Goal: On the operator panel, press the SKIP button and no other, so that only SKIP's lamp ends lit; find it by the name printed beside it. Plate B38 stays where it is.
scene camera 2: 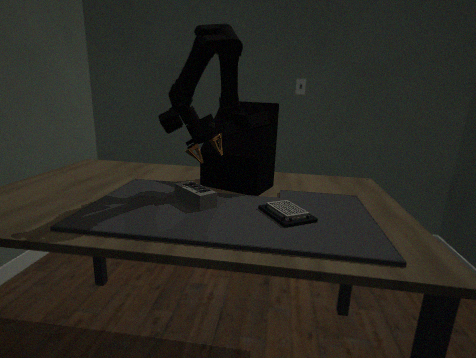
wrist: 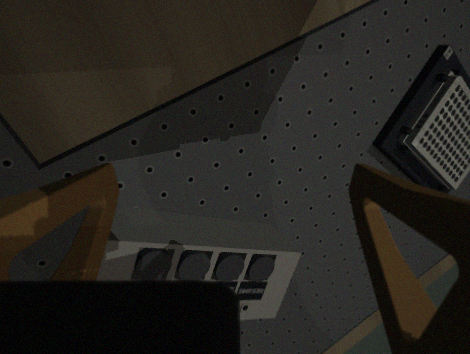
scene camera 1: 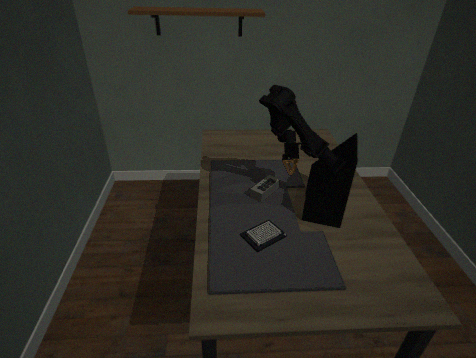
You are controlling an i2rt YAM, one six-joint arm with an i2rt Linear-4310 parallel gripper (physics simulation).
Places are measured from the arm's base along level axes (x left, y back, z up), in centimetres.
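Pixels of known places: gripper, fingertip midpoint: (scene camera 2: 212, 159) (wrist: 234, 176) (scene camera 1: 291, 174); arm's base, origin of the base link: (scene camera 2: 244, 125) (scene camera 1: 333, 163).
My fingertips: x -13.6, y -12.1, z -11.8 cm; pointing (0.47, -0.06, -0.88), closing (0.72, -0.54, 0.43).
For each thing: its top centre in the pictures, then the offset to it from my fingertips. Level surfaces: height alone.
- grey operator panel, middle of its top: (wrist: 206, 288) (scene camera 2: 195, 186) (scene camera 1: 265, 183) dy -10.5, dx -6.3, dz -7.5 cm
- rightmost button, middle of its top: (wrist: 262, 269) dy -13.3, dx -2.3, dz -7.5 cm
- SKIP button, middle of its top: (wrist: 230, 268) dy -10.8, dx -3.9, dz -7.5 cm
- white plate, middle of its top: (wrist: 457, 137) (scene camera 2: 287, 207) (scene camera 1: 263, 231) dy -23.4, dx +23.2, dz -10.5 cm
- wooden table, its level: dz -14.4 cm
- perforated mat, its level: dz -13.1 cm
The grey operator panel (scene camera 1: 256, 192) (scene camera 2: 202, 202) (wrist: 286, 280) sits on the dark mat. In the wrist view four round dark buttons show in a row, none visibly lit. The upside-down label under the rightmost button (wrist: 261, 267) reads RESUME. The SKIP button (wrist: 229, 265) is second from the right; its label is mostly hidden by the black gripper body. My gripper (scene camera 1: 290, 173) (scene camera 2: 211, 158) (wrist: 234, 176) is open and empty, above the panel and apart from it. The white plate (scene camera 1: 265, 233) (scene camera 2: 287, 208) (wrist: 447, 132) lies on a dark holder; no B38 marking is legible.
A tall black box (scene camera 1: 327, 195) (scene camera 2: 240, 165) stands beside the arm on the wooden table (scene camera 1: 390, 280) (scene camera 2: 30, 187). The perforated mat (scene camera 1: 235, 272) (scene camera 2: 340, 240) (wrist: 320, 175) lies under panel and plate holder. Arm shadow crosses part of the mat and panel.
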